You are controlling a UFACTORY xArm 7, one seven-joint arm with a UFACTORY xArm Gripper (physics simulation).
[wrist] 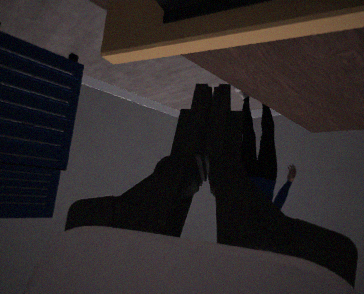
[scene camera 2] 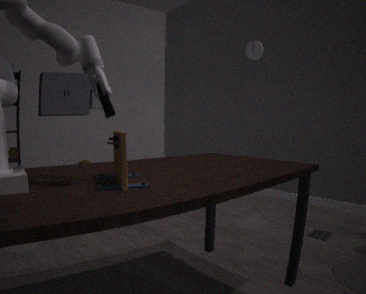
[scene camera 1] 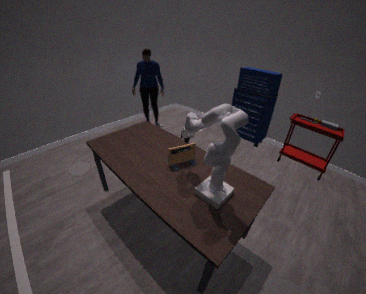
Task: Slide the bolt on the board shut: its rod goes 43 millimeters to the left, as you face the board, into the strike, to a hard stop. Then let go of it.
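Places are measured from the arm's base along level axes (x ahead, y left, z up), in millimetres.
Pixels of known places: gripper, between the fingertips: [wrist: 215,102] [scene camera 2: 111,116] [scene camera 1: 186,141]; arm's base, origin of its link: [scene camera 1: 215,187].
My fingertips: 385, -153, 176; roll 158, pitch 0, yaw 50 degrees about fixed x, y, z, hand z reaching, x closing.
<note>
Ahead of a thing's pixels: the offset from my fingertips to its middle, as dx, dy, dz. Level surfaces: height alone.
The upright yellow-orange board @[+34, +4, -140] [scene camera 1: 181,159] [scene camera 2: 121,165] [wrist: 131,31] stands on blue feet on the table. The black bolt housing @[+19, +32, -87] [scene camera 1: 181,149] [scene camera 2: 115,142] [wrist: 200,9] is on its face near the top edge. In the wrist view a piece of the housing shows at the top edge of the picture; the bolt's knob does not show there, and how far the rod is slid cannot be told. My gripper [scene camera 1: 187,141] [scene camera 2: 110,116] [wrist: 215,102] is shut and empty. In scene camera 2 its tilted fingertips are above the board's top edge, apart from the board and bolt.
The table @[dz -228] [scene camera 1: 142,165] [scene camera 2: 225,177] [wrist: 305,85] carries the board and the arm's white base [scene camera 1: 215,192] [scene camera 2: 14,182]. A person [scene camera 1: 148,82] [wrist: 267,145] stands beyond the table. A blue tool cabinet [scene camera 1: 256,105] [wrist: 32,105] and a red cart [scene camera 1: 305,157] stand on the floor.
</note>
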